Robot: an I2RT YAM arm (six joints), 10 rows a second.
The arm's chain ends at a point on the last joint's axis. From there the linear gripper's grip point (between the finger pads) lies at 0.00 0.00 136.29 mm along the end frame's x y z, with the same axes.
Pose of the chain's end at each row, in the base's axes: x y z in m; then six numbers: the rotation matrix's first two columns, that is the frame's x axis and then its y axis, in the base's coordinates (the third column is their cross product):
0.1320 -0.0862 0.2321 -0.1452 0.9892 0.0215 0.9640 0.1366 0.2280
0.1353 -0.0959 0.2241 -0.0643 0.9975 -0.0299 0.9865 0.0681 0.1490
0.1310 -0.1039 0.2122 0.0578 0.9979 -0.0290 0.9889 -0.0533 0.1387
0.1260 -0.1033 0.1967 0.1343 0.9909 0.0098 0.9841 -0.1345 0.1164
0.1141 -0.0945 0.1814 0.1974 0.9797 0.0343 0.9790 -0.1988 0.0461
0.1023 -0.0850 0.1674 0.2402 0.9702 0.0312 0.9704 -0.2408 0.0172
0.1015 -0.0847 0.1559 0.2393 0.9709 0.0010 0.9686 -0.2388 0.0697
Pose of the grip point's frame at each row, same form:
0.1623 -0.0789 0.0994 -0.1452 0.9892 0.0215 0.9640 0.1366 0.2280
0.1558 -0.0986 0.0894 -0.0643 0.9975 -0.0299 0.9865 0.0681 0.1490
0.1497 -0.1089 0.0773 0.0578 0.9979 -0.0290 0.9889 -0.0533 0.1387
0.1419 -0.1041 0.0613 0.1343 0.9909 0.0098 0.9841 -0.1345 0.1164
0.1212 -0.0912 0.0453 0.1974 0.9797 0.0343 0.9790 -0.1988 0.0461
0.1056 -0.0814 0.0312 0.2402 0.9702 0.0312 0.9704 -0.2408 0.0172
0.1108 -0.0868 0.0199 0.2393 0.9709 0.0010 0.9686 -0.2388 0.0697

